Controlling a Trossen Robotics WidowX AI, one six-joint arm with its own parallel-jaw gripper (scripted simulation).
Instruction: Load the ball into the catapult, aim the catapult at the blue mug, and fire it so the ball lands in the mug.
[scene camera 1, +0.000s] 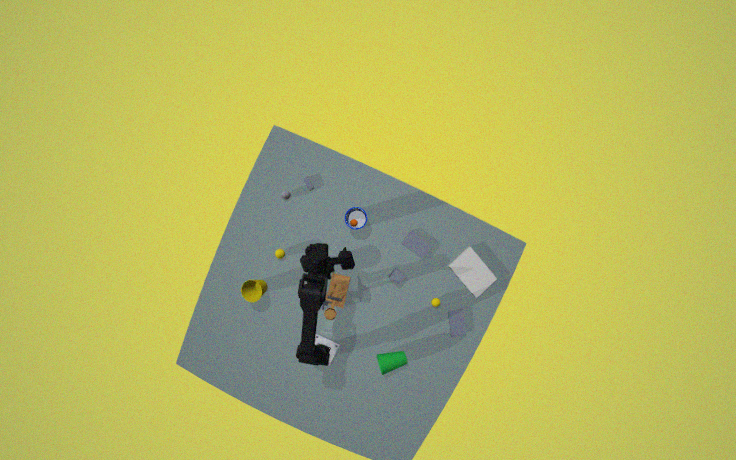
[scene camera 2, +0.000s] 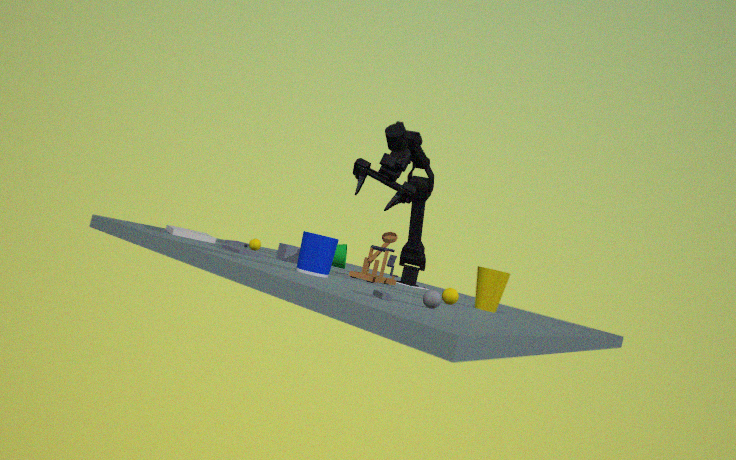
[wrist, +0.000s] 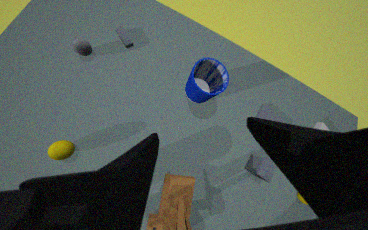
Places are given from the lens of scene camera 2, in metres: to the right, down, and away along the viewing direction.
my gripper (scene camera 2: 370, 202): 0.01, -0.07, 1.35
wooden catapult (scene camera 2: 389, 237): 0.07, 0.02, 1.60
blue mug (scene camera 2: 316, 254): -0.12, 0.06, 1.20
yellow cup (scene camera 2: 491, 284): 0.35, 0.15, 1.40
The marked spots on the wooden catapult and the blue mug are 0.45 m apart.
